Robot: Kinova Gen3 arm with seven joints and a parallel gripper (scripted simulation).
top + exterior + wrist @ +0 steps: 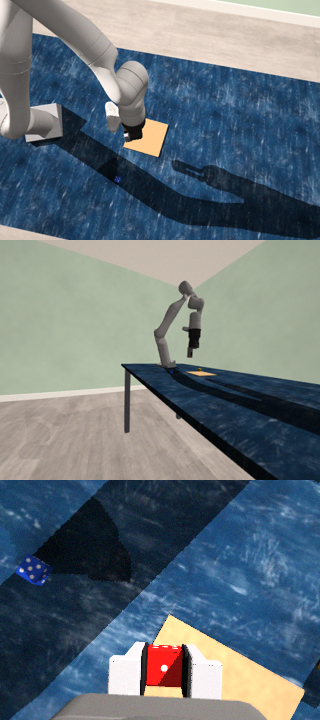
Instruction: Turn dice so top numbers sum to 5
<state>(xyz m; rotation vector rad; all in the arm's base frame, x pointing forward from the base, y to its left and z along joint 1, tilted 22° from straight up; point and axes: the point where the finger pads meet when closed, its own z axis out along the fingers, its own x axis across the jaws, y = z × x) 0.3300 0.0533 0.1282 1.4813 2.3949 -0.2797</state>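
The tan mat is 12 cm below my hand, 6 cm to the left of it and 4 cm ahead of it. Round my hand: red die (1 cm below); blue die (13 cm to the right, 11 cm below, 1 cm behind); yellow die (15 cm to the left, 11 cm below, 6 cm behind).
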